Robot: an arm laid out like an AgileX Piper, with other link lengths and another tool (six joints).
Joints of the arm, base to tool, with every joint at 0 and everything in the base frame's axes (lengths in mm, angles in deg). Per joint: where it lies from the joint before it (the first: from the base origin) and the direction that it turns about. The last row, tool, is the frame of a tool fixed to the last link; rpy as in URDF.
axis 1: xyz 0 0 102.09 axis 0 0 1
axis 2: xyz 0 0 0 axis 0 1 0
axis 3: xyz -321.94 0 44.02 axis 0 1 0
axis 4: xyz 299.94 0 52.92 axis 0.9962 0 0.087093
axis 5: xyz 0 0 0 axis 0 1 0
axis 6: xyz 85.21 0 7.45 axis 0.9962 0 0.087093
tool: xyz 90.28 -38 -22.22 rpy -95.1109 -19.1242 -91.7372
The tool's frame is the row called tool.
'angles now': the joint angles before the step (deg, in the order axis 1, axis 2, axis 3, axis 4, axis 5, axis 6). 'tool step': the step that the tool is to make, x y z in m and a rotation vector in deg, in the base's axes. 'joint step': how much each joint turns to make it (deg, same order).
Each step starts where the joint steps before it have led.
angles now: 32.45 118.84 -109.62 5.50 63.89 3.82
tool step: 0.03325 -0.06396 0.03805 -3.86 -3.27 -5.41
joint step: -6.18 -0.06 -6.53 -4.82 5.66 -0.41
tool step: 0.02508 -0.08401 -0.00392 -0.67 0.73 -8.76
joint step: -9.34 0.00 0.67 -0.12 0.26 -0.63
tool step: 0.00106 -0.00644 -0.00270 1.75 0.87 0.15
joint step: -1.43 0.01 0.26 2.53 0.13 -1.63
